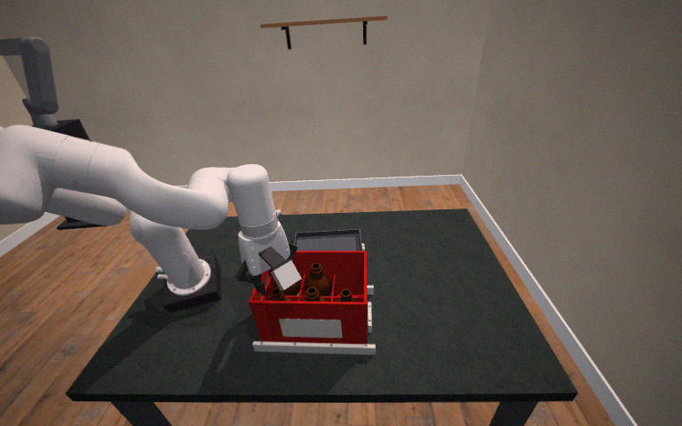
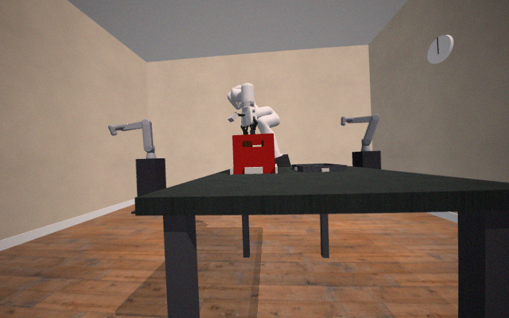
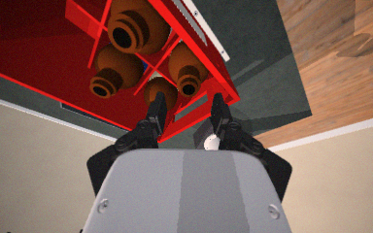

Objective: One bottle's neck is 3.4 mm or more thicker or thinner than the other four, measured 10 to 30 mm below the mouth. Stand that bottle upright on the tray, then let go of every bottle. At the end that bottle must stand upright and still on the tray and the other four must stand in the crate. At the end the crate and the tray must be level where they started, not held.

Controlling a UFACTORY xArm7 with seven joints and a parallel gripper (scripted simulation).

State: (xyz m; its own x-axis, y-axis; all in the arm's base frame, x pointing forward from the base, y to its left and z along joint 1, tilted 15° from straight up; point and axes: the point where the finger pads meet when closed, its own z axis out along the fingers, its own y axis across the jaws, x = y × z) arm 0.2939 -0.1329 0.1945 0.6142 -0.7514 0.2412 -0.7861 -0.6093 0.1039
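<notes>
My hand is 9 cm short of the crate, 4 cm to the right of it and 12 cm above it. The rest, counted from my hand: tray (12 cm ahead, 33 cm to the left, 19 cm below).
</notes>
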